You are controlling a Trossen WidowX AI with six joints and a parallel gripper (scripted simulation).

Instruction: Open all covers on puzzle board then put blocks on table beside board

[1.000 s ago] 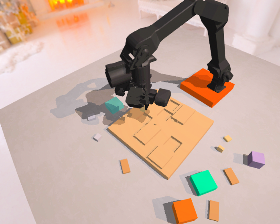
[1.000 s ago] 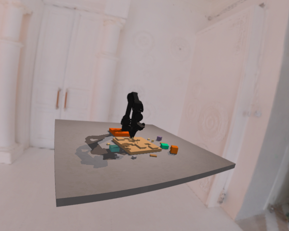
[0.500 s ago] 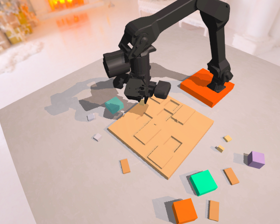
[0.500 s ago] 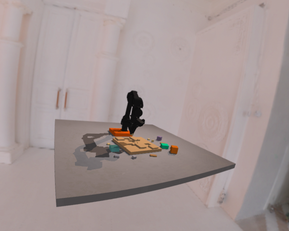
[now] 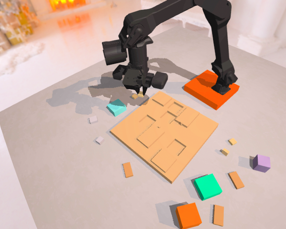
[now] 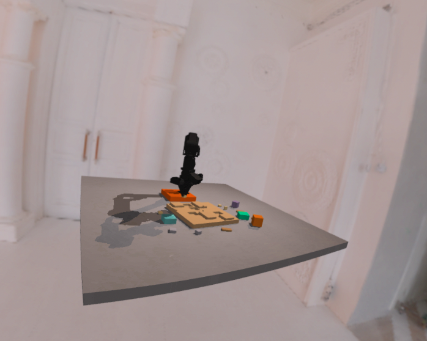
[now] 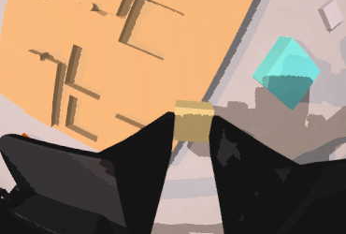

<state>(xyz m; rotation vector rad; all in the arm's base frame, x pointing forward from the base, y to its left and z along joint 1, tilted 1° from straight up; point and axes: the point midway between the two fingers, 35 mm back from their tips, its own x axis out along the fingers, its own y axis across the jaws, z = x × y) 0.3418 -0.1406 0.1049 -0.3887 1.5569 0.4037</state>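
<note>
The cyan block lies 70 mm ahead of my gripper tip, 90 mm to the right of it and 100 mm below it. Round my gripper tip: orange block 150 mm ahead, 390 mm to the left, 90 mm below; then purple cube 140 mm behind, 440 mm to the left, 90 mm below; then green block 50 mm ahead, 370 mm to the left, 100 mm below.
</note>
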